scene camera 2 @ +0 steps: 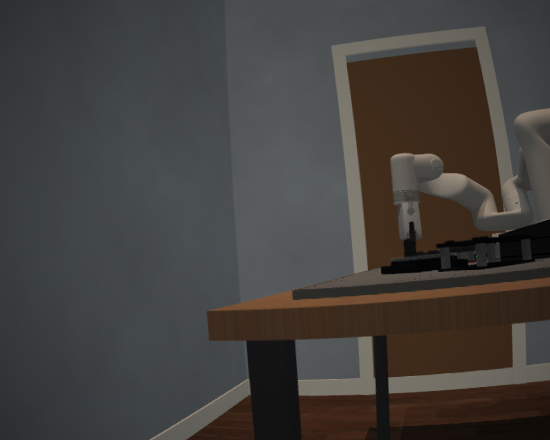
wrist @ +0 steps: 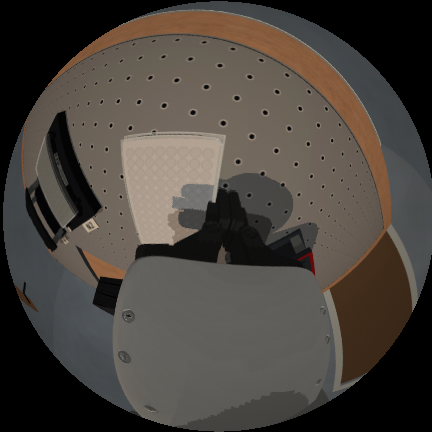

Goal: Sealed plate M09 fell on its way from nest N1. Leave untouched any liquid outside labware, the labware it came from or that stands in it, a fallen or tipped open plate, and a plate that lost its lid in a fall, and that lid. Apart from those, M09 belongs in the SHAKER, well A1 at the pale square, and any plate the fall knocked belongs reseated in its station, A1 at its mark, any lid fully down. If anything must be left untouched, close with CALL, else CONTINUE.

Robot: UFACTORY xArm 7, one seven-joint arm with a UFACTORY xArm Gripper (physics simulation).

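Places are measured from the arm's base along level axes (x ahead, y left, z up), in metres.
Pixels of known places: gripper, fingertip midpoint: (wrist: 223, 203).
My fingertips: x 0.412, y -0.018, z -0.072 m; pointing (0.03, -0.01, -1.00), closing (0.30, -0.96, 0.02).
Behind a point stands the place of what it marks.
A pale, many-welled plate (wrist: 170, 165) @(x 0.428, y 0.037, z -0.066 m) with a clear rim lies on the perforated board (wrist: 165, 80) @(x 0.491, y 0.078, z -0.080 m) in the wrist view. No label is readable on it, and whether it is M09 cannot be told. My gripper (wrist: 223, 203) @(x 0.412, y -0.018, z -0.072 m) (scene camera 2: 410, 254) is shut and empty, with its fingertips at the plate's right edge. The gripper and its shadow cover part of the plate's near end. Contact between them cannot be told. At the left, another plate (wrist: 57, 180) @(x 0.375, y 0.175, z -0.048 m) sits in a black station (wrist: 82, 182) @(x 0.368, y 0.143, z -0.072 m) by a tag (wrist: 90, 225) @(x 0.287, y 0.141, z -0.078 m) reading N2. The shaker's pale square cannot be made out.
A dark device with a red edge (wrist: 307, 261) @(x 0.407, y -0.143, z -0.040 m) is partly hidden right of the gripper. In the scene view, low black stations (scene camera 2: 417, 265) @(x 0.360, y 0.308, z -0.066 m) and grey posts (scene camera 2: 481, 255) @(x 0.228, y 0.441, z -0.056 m) stand on the board (scene camera 2: 350, 287) @(x 0.420, y 0.652, z -0.081 m) near the gripper. The wooden table edge (scene camera 2: 280, 322) @(x 0.472, y 0.787, z -0.109 m) runs in front.
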